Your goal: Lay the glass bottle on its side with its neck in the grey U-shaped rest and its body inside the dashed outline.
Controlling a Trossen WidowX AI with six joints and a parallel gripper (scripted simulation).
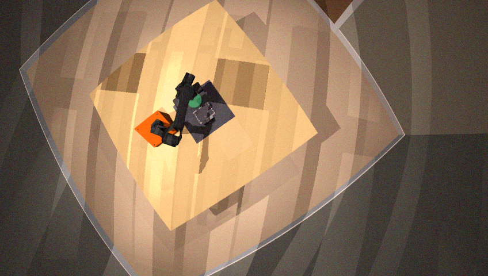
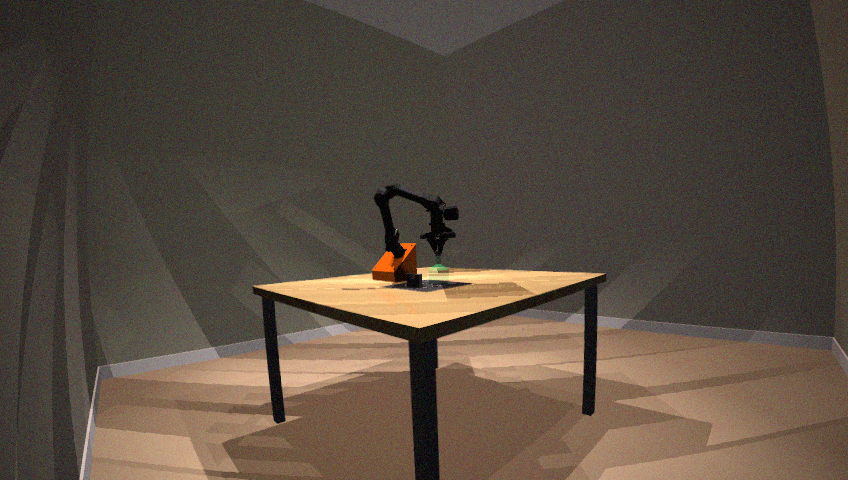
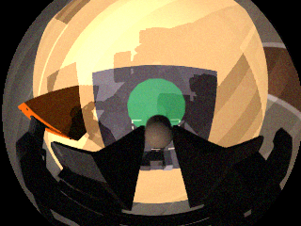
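The dark grey mat is 10 mm behind my gripper tip, 80 mm to the right of it and 140 mm below it. Round my gripper tip: green glass bottle: 50 mm below.
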